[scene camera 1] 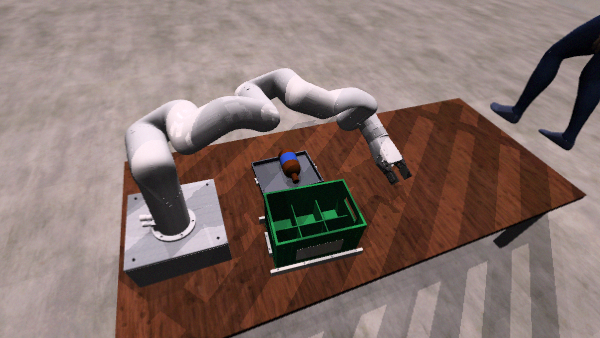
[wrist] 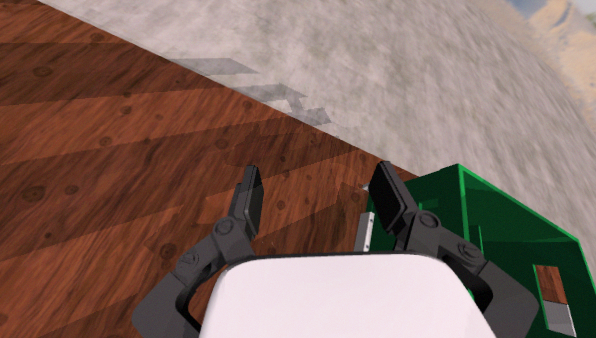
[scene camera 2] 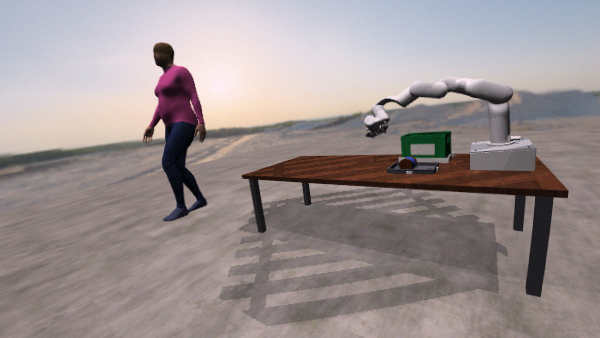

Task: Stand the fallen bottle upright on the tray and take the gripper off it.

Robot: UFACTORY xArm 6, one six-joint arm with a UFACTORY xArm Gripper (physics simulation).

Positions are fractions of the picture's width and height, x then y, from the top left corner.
Note:
In view: the gripper (scene camera 1: 0.67, 0.53).
The gripper shows as well in the wrist view (wrist: 0.53, 0.52).

